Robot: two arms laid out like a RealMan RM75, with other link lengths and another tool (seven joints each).
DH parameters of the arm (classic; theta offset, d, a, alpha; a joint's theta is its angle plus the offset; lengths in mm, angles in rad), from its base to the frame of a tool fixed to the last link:
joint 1: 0 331.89 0 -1.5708
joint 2: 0 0 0 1.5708
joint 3: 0 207.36 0 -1.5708
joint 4: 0 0 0 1.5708
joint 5: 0 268.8 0 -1.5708
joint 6: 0 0 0 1.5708
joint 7: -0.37 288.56 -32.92 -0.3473
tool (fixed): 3.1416 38.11 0 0
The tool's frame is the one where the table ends.
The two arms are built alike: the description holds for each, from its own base.
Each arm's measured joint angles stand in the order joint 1, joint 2, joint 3, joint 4, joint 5, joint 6, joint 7.
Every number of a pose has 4 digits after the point. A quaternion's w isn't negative.
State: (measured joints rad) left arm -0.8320 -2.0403 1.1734 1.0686 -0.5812 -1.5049 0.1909; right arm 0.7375 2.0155 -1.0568 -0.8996 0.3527 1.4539 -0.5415
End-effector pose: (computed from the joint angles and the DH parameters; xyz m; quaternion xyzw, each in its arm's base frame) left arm -0.1699 0.4378 -0.0471 -0.6811 0.7245 0.0778 0.0720; right arm 0.3057 0.4523 -0.0217 0.3766 0.9099 0.0120 0.1734
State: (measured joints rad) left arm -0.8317 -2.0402 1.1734 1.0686 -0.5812 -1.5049 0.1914; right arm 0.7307 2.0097 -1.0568 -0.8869 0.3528 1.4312 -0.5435
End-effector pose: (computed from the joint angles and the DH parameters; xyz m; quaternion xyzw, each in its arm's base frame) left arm -0.1701 0.4378 -0.0471 -0.6810 0.7246 0.0778 0.0719; right arm 0.3132 0.4550 -0.0198 0.3793 0.9087 0.0192 0.1733
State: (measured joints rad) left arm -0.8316 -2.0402 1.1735 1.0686 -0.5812 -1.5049 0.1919; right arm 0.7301 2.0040 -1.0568 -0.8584 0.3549 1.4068 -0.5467
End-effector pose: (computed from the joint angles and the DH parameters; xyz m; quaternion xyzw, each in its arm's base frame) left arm -0.1702 0.4378 -0.0471 -0.6809 0.7247 0.0778 0.0718; right arm 0.3209 0.4553 -0.0216 0.3831 0.9070 0.0216 0.1734
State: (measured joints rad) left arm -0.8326 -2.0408 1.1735 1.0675 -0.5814 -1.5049 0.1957; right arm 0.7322 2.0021 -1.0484 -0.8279 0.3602 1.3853 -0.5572
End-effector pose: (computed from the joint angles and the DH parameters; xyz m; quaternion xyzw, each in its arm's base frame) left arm -0.1699 0.4375 -0.0475 -0.6796 0.7261 0.0769 0.0710; right arm 0.3257 0.4547 -0.0256 0.3857 0.9067 0.0203 0.1695
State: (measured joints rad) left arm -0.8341 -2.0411 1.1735 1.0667 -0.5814 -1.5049 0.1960; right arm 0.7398 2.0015 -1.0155 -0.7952 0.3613 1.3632 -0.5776
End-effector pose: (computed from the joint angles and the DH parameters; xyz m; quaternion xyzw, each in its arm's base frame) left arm -0.1694 0.4375 -0.0478 -0.6793 0.7265 0.0765 0.0709; right arm 0.3284 0.4569 -0.0279 0.3883 0.9075 0.0213 0.1590
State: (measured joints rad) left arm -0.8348 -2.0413 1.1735 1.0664 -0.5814 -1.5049 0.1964; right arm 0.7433 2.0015 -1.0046 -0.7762 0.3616 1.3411 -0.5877
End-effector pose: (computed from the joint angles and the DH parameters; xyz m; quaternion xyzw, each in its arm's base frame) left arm -0.1692 0.4375 -0.0479 -0.6790 0.7268 0.0763 0.0707; right arm 0.3307 0.4598 -0.0295 0.3873 0.9084 0.0249 0.1553
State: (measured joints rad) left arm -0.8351 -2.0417 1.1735 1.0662 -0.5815 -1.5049 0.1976; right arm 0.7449 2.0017 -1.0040 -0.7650 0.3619 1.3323 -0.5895
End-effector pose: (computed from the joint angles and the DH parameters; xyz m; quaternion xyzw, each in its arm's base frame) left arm -0.1690 0.4374 -0.0481 -0.6786 0.7272 0.0759 0.0705; right arm 0.3324 0.4595 -0.0315 0.3880 0.9082 0.0246 0.1551
